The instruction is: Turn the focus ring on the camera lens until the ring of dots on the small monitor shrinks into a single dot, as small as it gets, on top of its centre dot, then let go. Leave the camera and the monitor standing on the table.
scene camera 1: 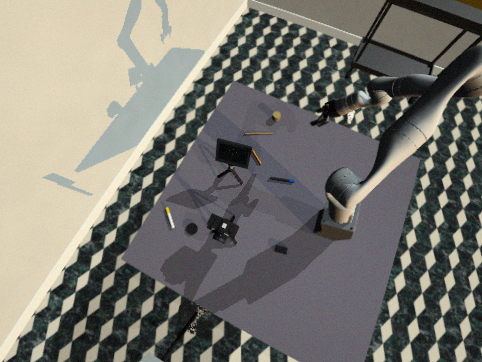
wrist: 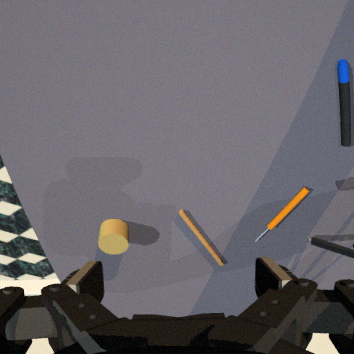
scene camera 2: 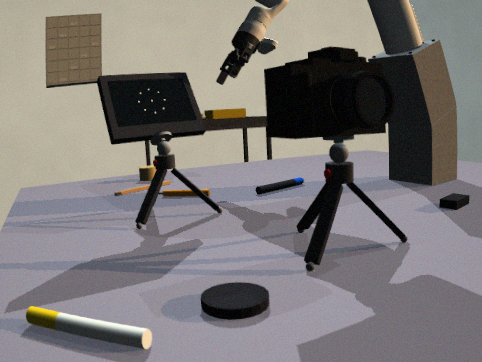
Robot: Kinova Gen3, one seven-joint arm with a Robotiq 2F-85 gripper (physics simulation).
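Pixels of known places: gripper, between the fingertips: (scene camera 1: 314, 117) (wrist: 178, 277) (scene camera 2: 225, 80); arm's base, origin of its link: (scene camera 1: 340, 212) (scene camera 2: 404, 48).
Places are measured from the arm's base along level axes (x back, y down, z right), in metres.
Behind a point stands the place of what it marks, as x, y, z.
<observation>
The black camera (scene camera 1: 223, 227) @[-0.436, 0.064, -0.231] (scene camera 2: 300, 102) @[-0.511, 0.130, -0.250] stands upright on a small tripod. Its dark lens (scene camera 2: 367, 100) @[-0.451, 0.129, -0.289] faces right in scene camera 2; the focus ring is too dark to make out clearly. The small monitor (scene camera 1: 233, 153) @[-0.537, 0.103, 0.127] (scene camera 2: 152, 102) @[-0.540, 0.110, 0.123] stands on its own tripod. Its screen shows a wide ring of several light dots around a centre dot. My gripper (scene camera 1: 317, 121) @[-0.222, 0.048, 0.438] (scene camera 2: 222, 77) @[-0.222, 0.048, 0.438] (wrist: 178, 277) @[-0.222, 0.048, 0.438] is open and empty. It is high above the far side of the table, well apart from the camera and the monitor. Neither the lens nor the screen shows in the wrist view.
A wooden cylinder (scene camera 1: 276, 116) @[-0.418, 0.270, 0.532] (scene camera 2: 147, 173) @[-0.430, 0.285, 0.522] (wrist: 114, 236) @[-0.404, 0.270, 0.537], a thin stick (scene camera 1: 258, 133) @[-0.485, 0.298, 0.393] (wrist: 201, 237) @[-0.471, 0.299, 0.397], an orange screwdriver (scene camera 1: 256, 157) @[-0.440, 0.294, 0.233] (wrist: 288, 208) @[-0.435, 0.293, 0.237] and a blue-capped marker (scene camera 1: 281, 180) @[-0.255, 0.293, 0.151] (scene camera 2: 280, 185) @[-0.261, 0.295, 0.148] (wrist: 344, 105) @[-0.250, 0.291, 0.164] lie beyond the camera. A black disc (scene camera 1: 191, 228) @[-0.621, 0.296, -0.287] (scene camera 2: 235, 300) @[-0.625, 0.295, -0.298], a white-yellow marker (scene camera 1: 170, 218) @[-0.750, 0.291, -0.281] (scene camera 2: 90, 327) @[-0.752, 0.292, -0.293] and a black block (scene camera 1: 281, 249) @[-0.135, 0.290, -0.210] (scene camera 2: 454, 201) @[-0.162, 0.291, -0.227] lie around it.
</observation>
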